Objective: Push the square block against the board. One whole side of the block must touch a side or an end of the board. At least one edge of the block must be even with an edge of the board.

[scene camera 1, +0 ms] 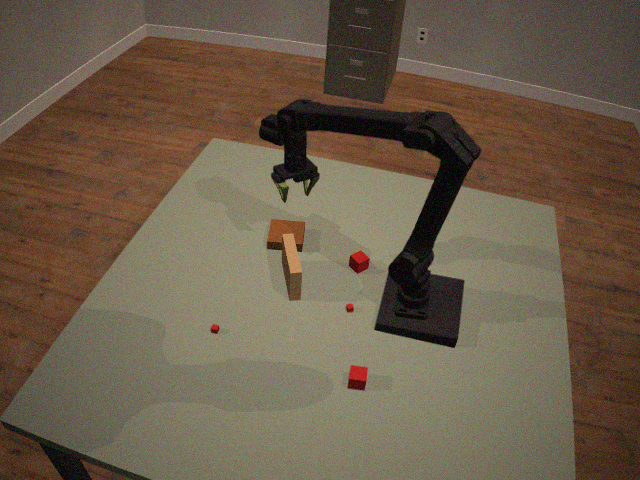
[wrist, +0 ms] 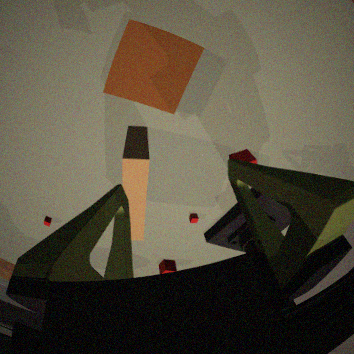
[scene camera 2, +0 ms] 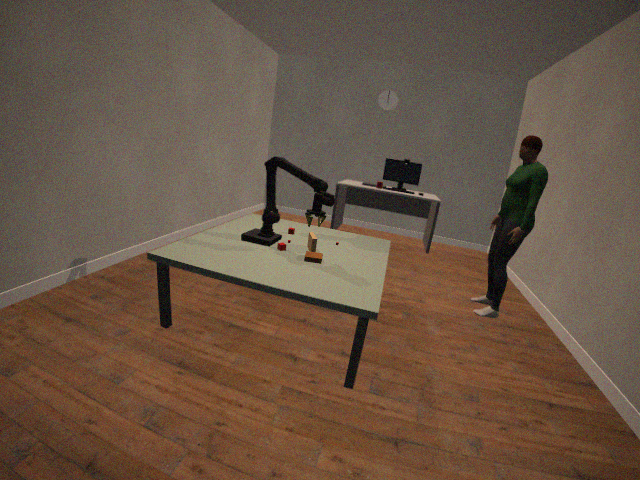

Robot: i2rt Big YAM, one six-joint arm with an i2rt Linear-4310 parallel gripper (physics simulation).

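Frame: origin at the arm's base, x right, y ahead, z up, level; metres.
Where they show: gripper, fingertip midpoint: (scene camera 1: 295, 198) (wrist: 176, 179) (scene camera 2: 313, 226); arm's base, link origin: (scene camera 1: 412, 301) (scene camera 2: 266, 234).
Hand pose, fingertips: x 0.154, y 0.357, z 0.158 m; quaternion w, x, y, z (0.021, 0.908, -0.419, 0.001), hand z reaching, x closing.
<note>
Each offset is from my fingertips to the top centre of the thing. Level surfaces: height alone.
The square block @(dx +0.048, dy +0.032, dz -0.164 m) (scene camera 1: 286, 231) (scene camera 2: 313, 256) (wrist: 154, 65) is orange-brown and lies flat on the table. The board @(dx -0.118, dy -0.020, dz -0.090 m) (scene camera 1: 292, 263) (scene camera 2: 312, 241) (wrist: 136, 190) is light tan and stands on its long narrow edge. One end of it points toward the block. In the wrist view a strip of table shows between that end and the block, and the block is turned at an angle to the board. My gripper (scene camera 1: 296, 198) (scene camera 2: 315, 225) (wrist: 176, 179) is partly open with nothing between its fingers, well above the table and touching neither piece. The table-side faces of both are hidden.
Two larger red cubes @(dx -0.019, dy -0.197, dz -0.154 m) (scene camera 1: 359, 261) @(dx -0.418, dy -0.247, dz -0.154 m) (scene camera 1: 357, 377) and two tiny red cubes @(dx -0.190, dy -0.196, dz -0.178 m) (scene camera 1: 349, 307) @(dx -0.345, dy +0.127, dz -0.178 m) (scene camera 1: 214, 328) lie on the table @(dz -0.194 m) (scene camera 1: 465, 403). The nearest larger cube is on the arm-base side of the board. The arm's dark base plate (scene camera 1: 444, 330) (scene camera 2: 253, 237) stands beyond it.
</note>
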